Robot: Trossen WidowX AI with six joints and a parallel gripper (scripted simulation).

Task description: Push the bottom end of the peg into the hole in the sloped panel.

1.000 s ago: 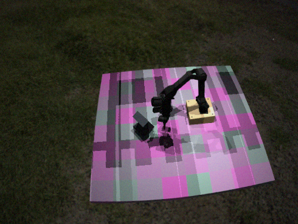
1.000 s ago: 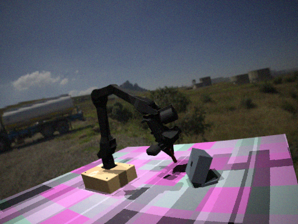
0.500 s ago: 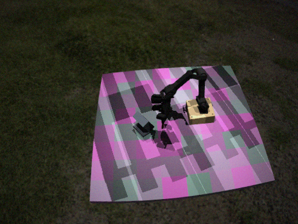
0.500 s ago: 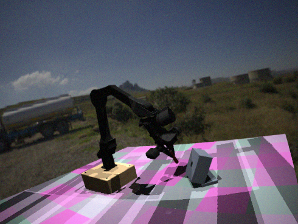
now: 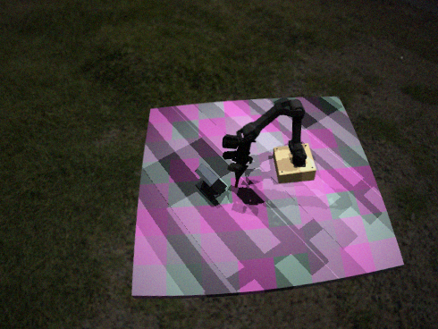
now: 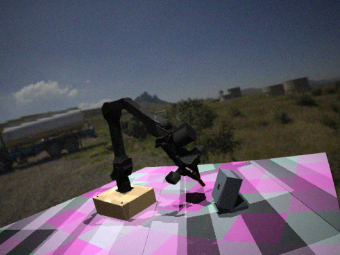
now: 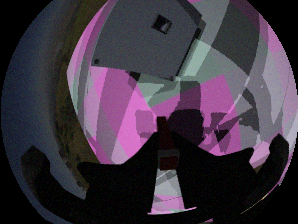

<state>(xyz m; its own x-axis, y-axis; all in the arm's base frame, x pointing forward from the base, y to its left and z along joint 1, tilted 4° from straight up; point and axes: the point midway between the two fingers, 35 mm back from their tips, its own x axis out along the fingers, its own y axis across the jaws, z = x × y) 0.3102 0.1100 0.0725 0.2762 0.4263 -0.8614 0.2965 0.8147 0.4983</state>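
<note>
Now: the sloped grey panel 13 cm ahead of my gripper tip, 3 cm to the right of it and 2 cm below it. Also, from my gripper tip: peg: 1 cm to the right, 1 cm above; then dark foot: 15 cm ahead, 9 cm below, 1 cm to the right.
</note>
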